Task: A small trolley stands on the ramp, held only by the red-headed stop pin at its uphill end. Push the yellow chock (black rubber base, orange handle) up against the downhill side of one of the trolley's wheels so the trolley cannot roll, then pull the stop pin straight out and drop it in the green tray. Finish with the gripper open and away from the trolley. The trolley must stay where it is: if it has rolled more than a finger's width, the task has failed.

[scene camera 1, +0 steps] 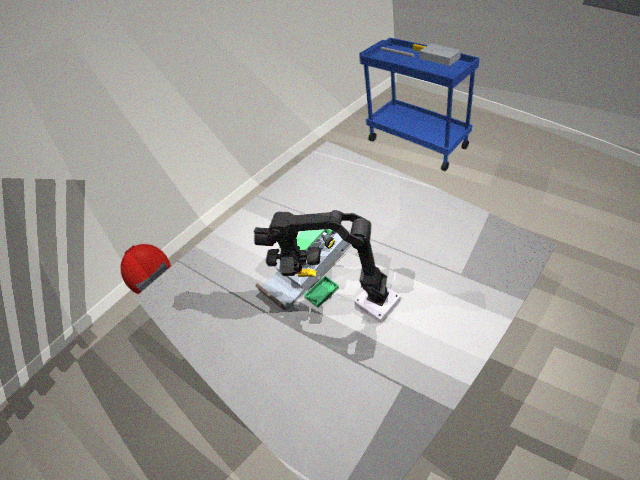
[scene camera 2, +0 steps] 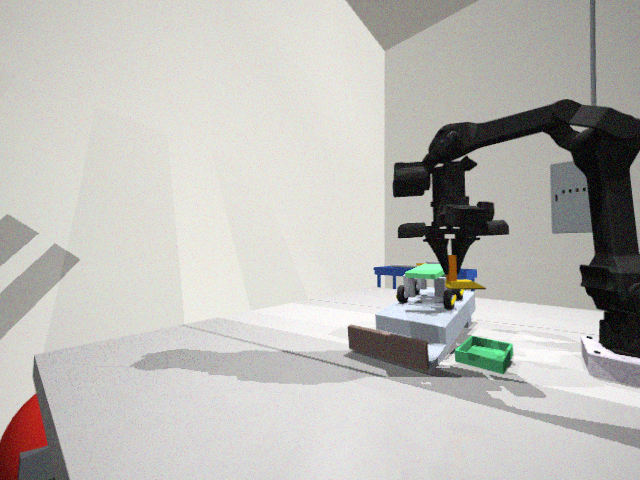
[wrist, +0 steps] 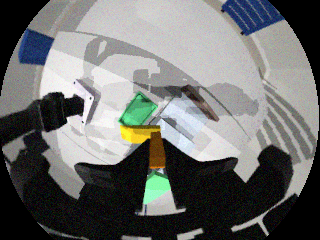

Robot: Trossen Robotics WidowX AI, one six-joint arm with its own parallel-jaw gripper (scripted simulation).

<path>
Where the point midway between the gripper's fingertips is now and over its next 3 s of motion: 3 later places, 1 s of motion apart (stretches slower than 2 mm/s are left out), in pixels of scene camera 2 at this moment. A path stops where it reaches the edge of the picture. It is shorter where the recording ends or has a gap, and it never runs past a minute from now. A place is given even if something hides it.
My gripper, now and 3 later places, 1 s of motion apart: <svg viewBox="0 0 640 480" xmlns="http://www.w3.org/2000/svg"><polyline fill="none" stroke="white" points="451,274 434,281 435,307 436,302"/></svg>
</path>
